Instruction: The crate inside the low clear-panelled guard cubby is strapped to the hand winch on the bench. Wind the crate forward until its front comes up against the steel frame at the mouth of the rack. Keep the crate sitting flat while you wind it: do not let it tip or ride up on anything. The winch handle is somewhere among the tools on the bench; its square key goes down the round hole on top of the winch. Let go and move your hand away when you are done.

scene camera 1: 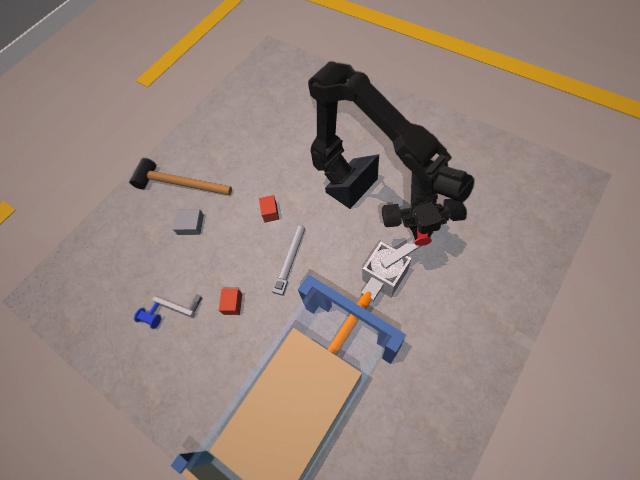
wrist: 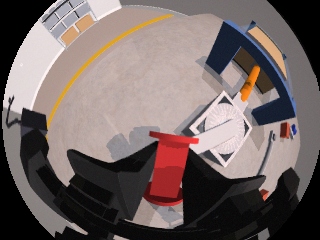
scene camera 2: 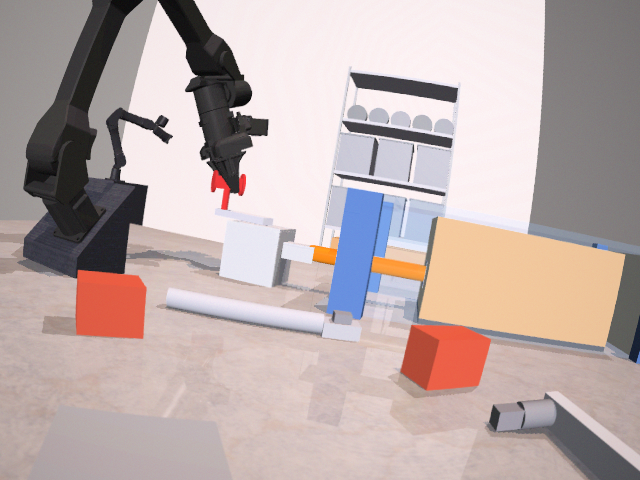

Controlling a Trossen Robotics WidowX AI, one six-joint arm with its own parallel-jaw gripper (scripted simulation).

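Gripper at (scene camera 2: 235,193), (scene camera 1: 421,240) and (wrist: 171,147). Grey block (scene camera 1: 187,221). Hammer (scene camera 1: 144,172), out of frame in scene camera 2; the wrist view does not show it, hidden by the gripper.
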